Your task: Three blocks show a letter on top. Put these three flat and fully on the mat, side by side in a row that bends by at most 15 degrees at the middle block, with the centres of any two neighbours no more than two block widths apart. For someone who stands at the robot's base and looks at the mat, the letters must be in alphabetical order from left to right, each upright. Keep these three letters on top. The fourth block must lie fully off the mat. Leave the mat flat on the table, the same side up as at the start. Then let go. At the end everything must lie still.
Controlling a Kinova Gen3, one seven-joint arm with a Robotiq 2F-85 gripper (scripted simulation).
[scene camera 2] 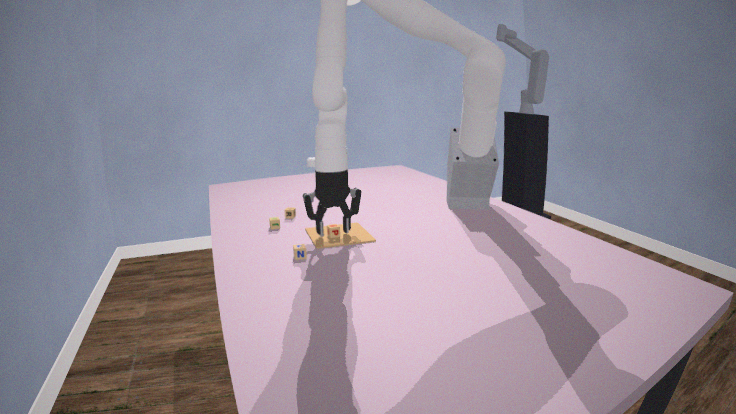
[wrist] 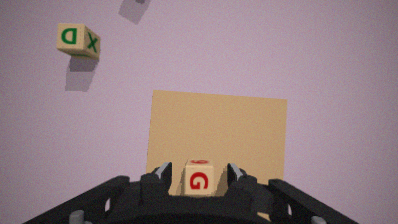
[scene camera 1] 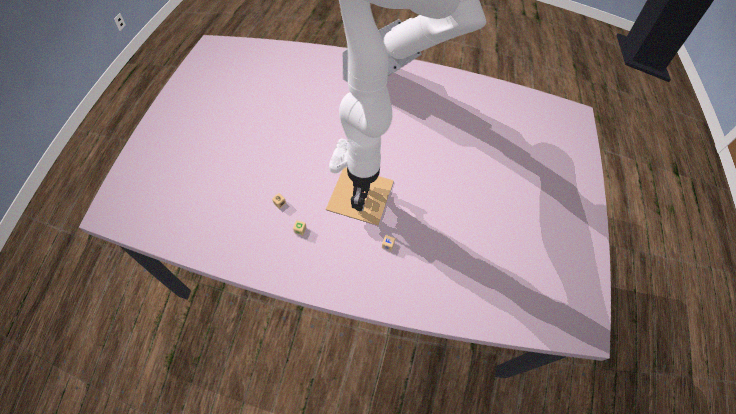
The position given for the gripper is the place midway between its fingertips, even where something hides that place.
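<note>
The wrist view shows the gripper (wrist: 199,172), and the gripper (scene camera 2: 333,234) is visible from the scene camera too.
</note>
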